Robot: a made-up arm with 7 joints. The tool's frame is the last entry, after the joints.
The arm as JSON. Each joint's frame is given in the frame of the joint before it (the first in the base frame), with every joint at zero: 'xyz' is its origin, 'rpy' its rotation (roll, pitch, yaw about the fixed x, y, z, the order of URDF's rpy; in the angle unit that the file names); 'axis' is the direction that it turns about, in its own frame. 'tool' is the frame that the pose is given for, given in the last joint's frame.
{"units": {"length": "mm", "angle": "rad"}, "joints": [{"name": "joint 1", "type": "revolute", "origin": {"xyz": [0.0, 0.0, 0.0], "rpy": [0.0, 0.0, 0.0]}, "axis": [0.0, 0.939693, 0.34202]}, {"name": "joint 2", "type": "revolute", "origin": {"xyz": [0.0, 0.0, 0.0], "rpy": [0.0, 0.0, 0.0]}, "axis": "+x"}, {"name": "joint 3", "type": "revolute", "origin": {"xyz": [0.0, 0.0, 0.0], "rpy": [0.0, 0.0, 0.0]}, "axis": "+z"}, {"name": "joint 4", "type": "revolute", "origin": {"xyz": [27.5, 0.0, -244.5], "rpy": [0.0, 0.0, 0.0]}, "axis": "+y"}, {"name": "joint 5", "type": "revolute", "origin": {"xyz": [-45.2, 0.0, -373.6], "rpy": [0.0, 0.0, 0.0]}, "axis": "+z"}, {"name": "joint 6", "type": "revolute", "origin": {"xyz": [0.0, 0.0, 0.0], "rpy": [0.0, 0.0, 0.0]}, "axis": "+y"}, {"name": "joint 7", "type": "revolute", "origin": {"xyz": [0.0, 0.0, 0.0], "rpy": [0.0, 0.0, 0.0]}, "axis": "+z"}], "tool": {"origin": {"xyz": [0.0, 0.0, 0.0], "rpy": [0.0, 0.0, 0.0]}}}
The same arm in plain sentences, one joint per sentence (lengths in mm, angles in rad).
The arm has seven revolute joints in a row. What follows holds with every joint at zero, and every direction is one of the base frame's. The first joint is mounted at the same point as the base frame's origin and turns about the direction (0, 0.9397, 0.342). The second joint is mounted at the same point as the first joint and turns about +x. The third joint is mounted at the same point as the second joint and turns about +z. The fourth joint is mounted 27.5 mm along +x and 244.5 mm along -z from the third joint and turns about +y. The fifth joint is mounted 45.2 mm along -x and 373.6 mm along -z from the fourth joint and turns about +z. The sixth joint is mounted at the same point as the fifth joint and turns about +y. The seventh joint is mounted at the same point as the sixth joint and turns about +z. The tool frame, which is the frame that the pose is given for, is mounted at the same point as the seventh joint; its axes are parallel to the base frame's.
